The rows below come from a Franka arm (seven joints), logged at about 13 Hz.
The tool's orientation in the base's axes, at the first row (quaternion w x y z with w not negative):
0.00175 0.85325 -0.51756 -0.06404
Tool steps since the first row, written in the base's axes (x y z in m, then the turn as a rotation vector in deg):
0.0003 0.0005 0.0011 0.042 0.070 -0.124
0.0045 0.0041 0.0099 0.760 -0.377 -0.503
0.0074 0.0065 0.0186 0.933 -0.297 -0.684
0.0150 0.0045 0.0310 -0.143 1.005 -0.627
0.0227 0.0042 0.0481 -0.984 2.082 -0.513
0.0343 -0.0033 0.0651 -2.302 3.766 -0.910
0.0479 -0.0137 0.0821 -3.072 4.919 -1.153
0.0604 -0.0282 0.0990 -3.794 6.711 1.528
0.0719 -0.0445 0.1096 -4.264 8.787 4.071
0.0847 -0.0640 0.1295 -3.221 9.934 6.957
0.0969 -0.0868 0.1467 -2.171 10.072 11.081
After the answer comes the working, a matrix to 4 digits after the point.
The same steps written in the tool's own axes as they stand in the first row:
-0.0004 -0.0004 -0.0011 -0.029 -0.078 0.123
-0.0026 -0.0052 -0.0101 0.734 -0.531 0.391
-0.0044 -0.0083 -0.0189 0.761 -0.733 0.556
-0.0005 -0.0132 -0.0321 -0.886 -0.384 0.701
0.0015 -0.0187 -0.0500 -2.233 -0.133 0.750
0.0116 -0.0242 -0.0686 -4.279 0.221 1.397
0.0251 -0.0302 -0.0876 -5.623 0.349 1.796
0.0418 -0.0334 -0.1067 -7.823 0.340 -0.669
0.0603 -0.0352 -0.1195 -10.145 -0.032 -3.008
0.0813 -0.0361 -0.1419 -10.993 -1.286 -5.913
0.1051 -0.0351 -0.1618 -11.079 -1.991 -10.111

The tool's axes in the first row as the columns of a matrix, in the base's axes (rounded; the answer above uses it unrounded):
0.4561 -0.8830 -0.1111
-0.8834 -0.4643 0.0633
-0.1075 0.0693 -0.9918

